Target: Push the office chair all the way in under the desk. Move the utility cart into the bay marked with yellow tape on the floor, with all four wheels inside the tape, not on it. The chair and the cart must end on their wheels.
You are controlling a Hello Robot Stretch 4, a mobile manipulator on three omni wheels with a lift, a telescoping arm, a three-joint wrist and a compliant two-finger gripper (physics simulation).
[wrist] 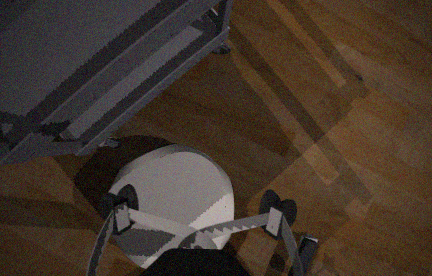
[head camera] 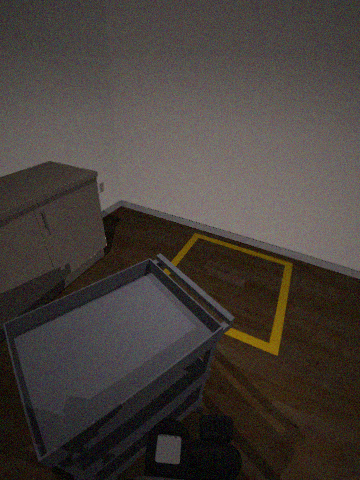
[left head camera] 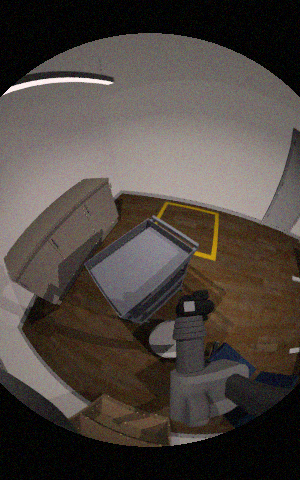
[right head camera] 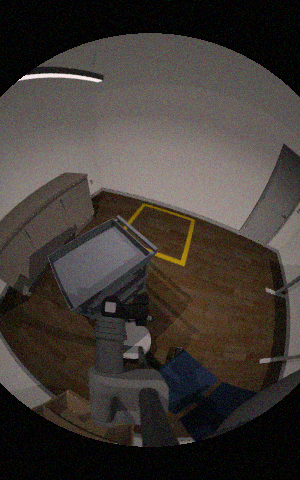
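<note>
The grey utility cart stands upright, its push bar toward the yellow tape bay and hiding the tape's near left corner. A caster shows under the cart in the wrist view. My gripper is open, its two fingertips wide apart with nothing between them, beside the cart's near long side and above a pale round disc. The blue office chair is partly hidden by my arm. The desk cannot be identified for certain.
A low cabinet stands left of the cart. A wall with a baseboard runs behind the bay. A brown wooden unit is at the bottom. Pale bars show at the right, possibly desk legs.
</note>
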